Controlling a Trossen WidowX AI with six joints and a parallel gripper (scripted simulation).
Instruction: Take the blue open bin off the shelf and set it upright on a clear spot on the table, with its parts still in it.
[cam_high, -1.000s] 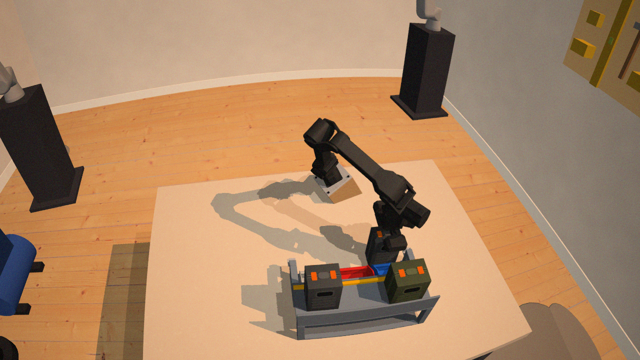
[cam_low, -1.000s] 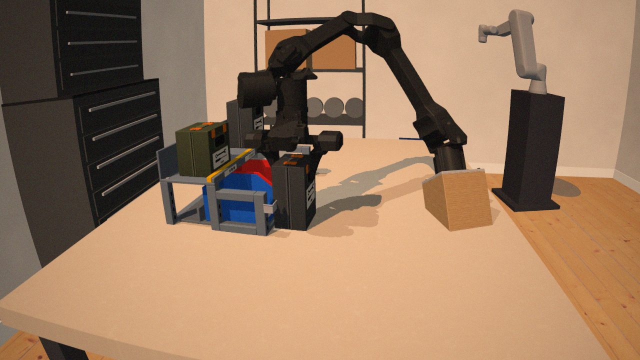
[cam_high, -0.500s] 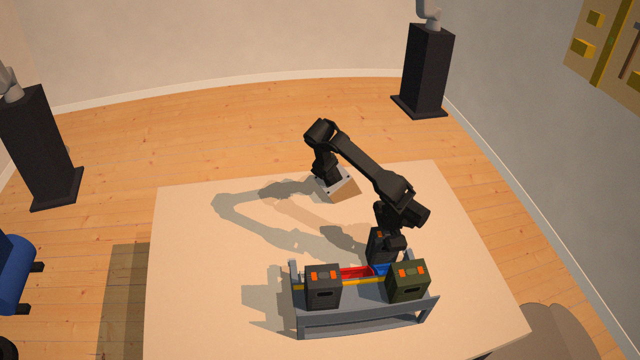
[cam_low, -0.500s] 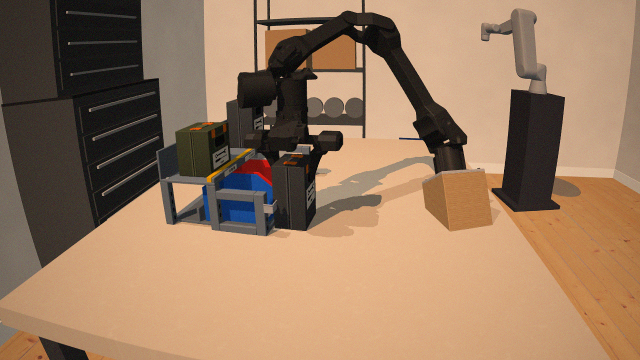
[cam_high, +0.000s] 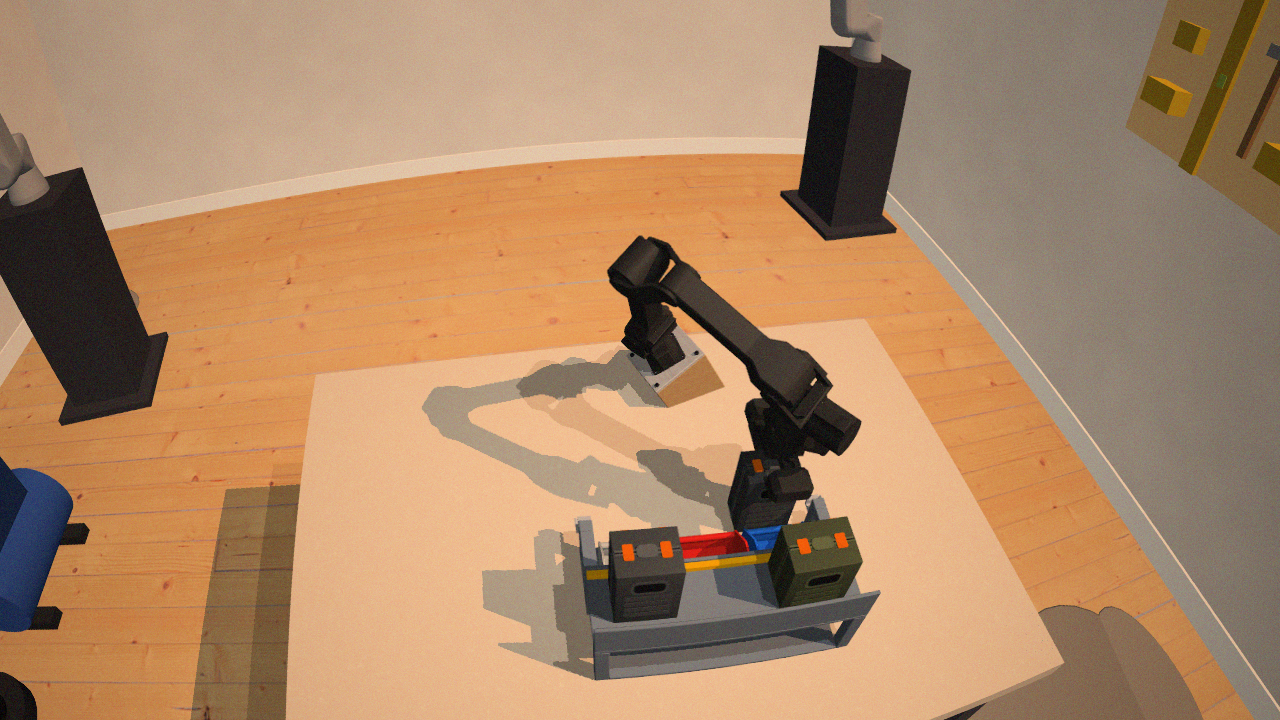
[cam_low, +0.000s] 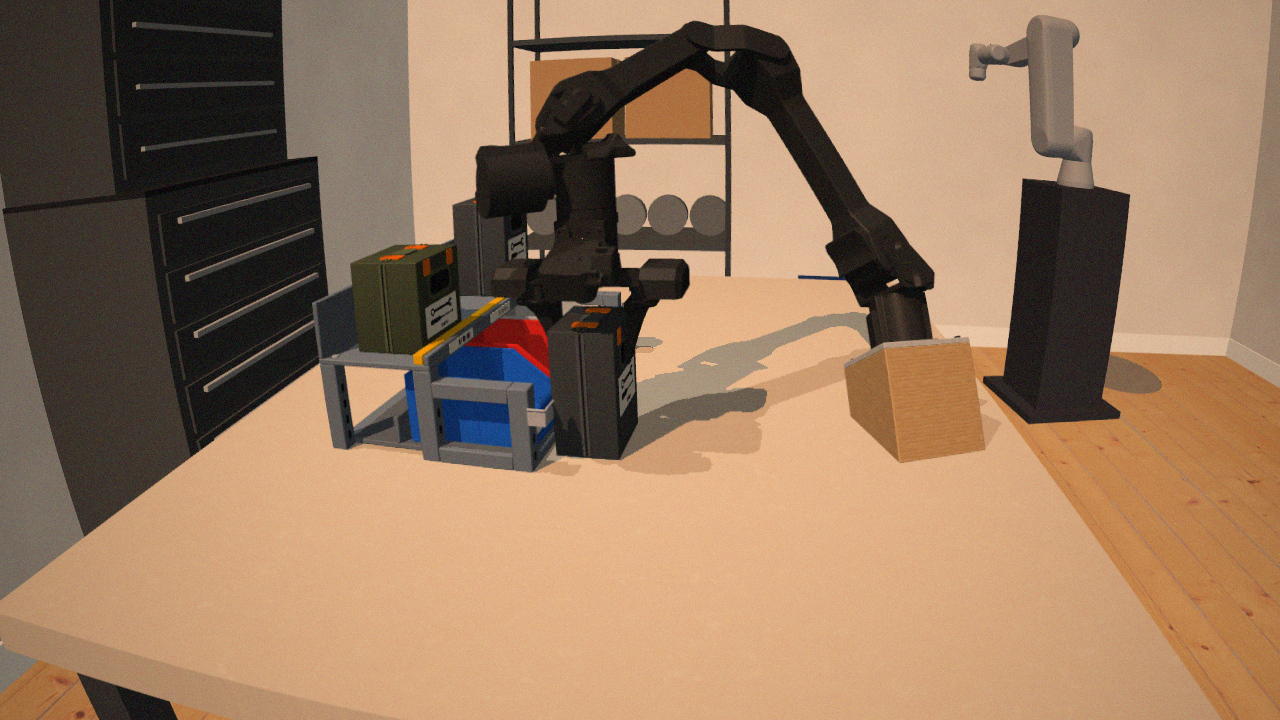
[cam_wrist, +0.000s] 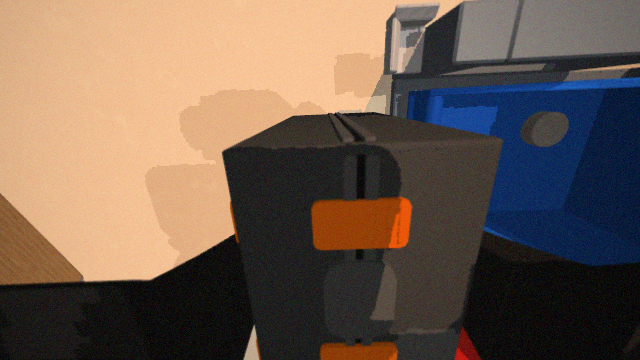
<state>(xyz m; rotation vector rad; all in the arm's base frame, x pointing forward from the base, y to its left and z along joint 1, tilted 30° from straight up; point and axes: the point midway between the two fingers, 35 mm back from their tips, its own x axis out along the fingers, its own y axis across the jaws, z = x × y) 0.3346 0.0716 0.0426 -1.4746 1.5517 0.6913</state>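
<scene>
My hand is 12 cm short of the blue open bin, 8 cm above it and 2 cm to the left of it. The rest, counted from my hand: red bin: 13 cm to the right, 10 cm ahead, 8 cm below; yellow rail: 14 cm to the right, 13 cm ahead, 1 cm below; green case: 20 cm ahead, 4 cm to the right, 3 cm above.
</scene>
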